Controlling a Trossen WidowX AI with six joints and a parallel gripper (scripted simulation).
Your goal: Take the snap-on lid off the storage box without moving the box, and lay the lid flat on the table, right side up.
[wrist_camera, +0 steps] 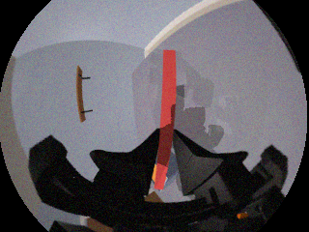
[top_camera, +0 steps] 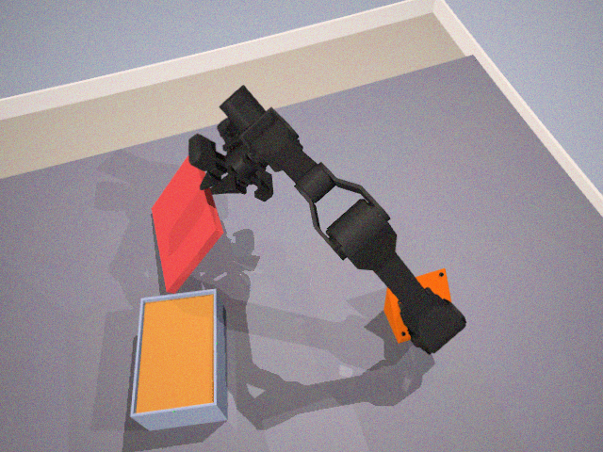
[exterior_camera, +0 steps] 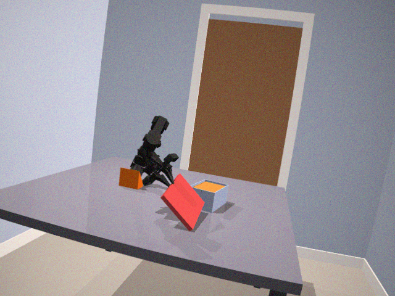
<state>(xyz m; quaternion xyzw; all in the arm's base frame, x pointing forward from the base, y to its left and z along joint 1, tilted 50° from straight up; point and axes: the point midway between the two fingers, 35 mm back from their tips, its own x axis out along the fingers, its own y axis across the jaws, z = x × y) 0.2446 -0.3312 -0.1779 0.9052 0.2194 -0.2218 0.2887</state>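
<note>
The red lid lies 6 cm ahead of my gripper tip, 1 cm to the left of it and 5 cm below it. From my gripper tip the other things lie so: storage box: 14 cm ahead, 27 cm to the left, 9 cm below.
</note>
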